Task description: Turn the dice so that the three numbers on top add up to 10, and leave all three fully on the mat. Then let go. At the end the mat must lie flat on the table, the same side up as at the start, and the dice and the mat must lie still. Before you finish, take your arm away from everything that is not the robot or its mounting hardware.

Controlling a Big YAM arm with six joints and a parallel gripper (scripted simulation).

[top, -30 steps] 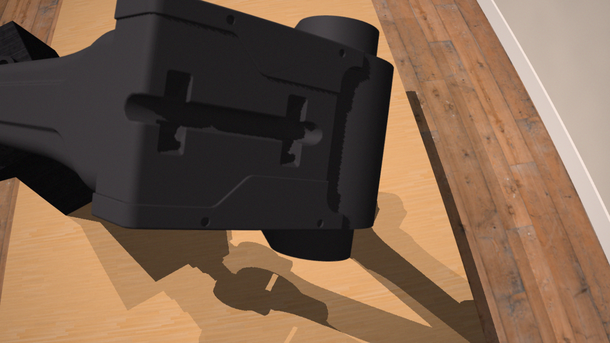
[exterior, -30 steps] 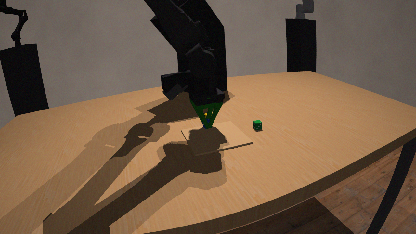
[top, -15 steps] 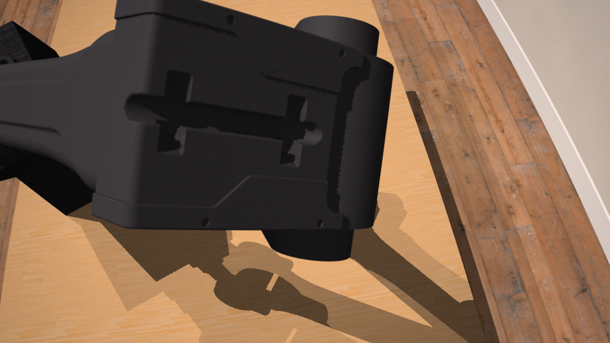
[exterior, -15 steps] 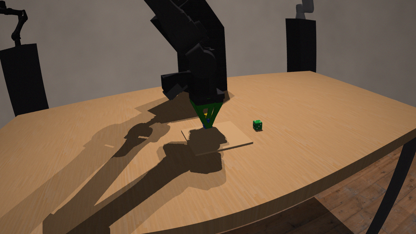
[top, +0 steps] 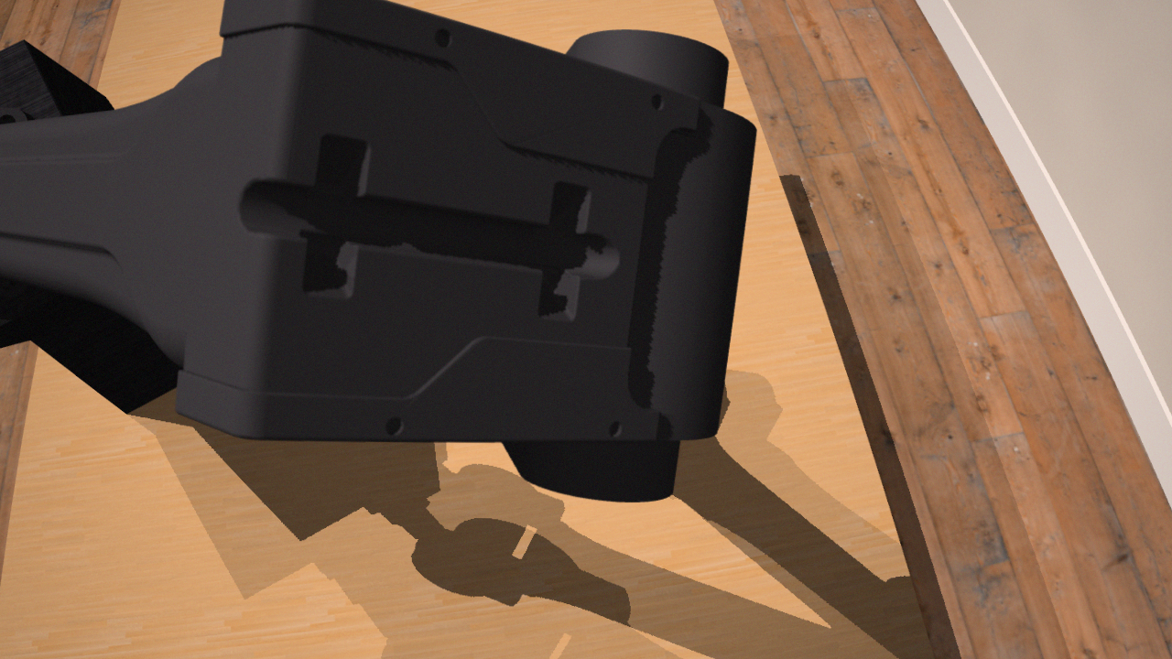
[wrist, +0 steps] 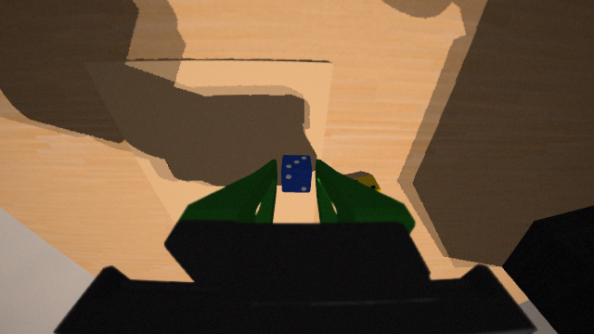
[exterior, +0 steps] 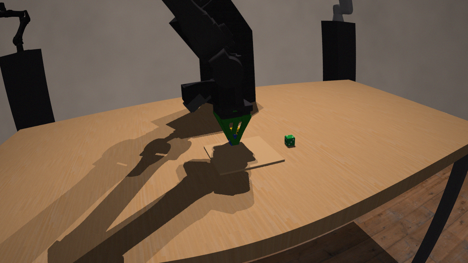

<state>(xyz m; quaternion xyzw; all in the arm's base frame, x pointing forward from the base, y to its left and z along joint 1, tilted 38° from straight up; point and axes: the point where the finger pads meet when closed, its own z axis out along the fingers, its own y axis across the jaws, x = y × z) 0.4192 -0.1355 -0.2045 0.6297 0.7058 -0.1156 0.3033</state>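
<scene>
Now: the blue die right at my hand. From my hand the other things lie so: green die: 12 cm to the left, 5 cm ahead, 1 cm below; tan mat: 5 cm ahead, 1 cm below; yellow die: 6 cm behind, 2 cm to the left, 1 cm below.
</scene>
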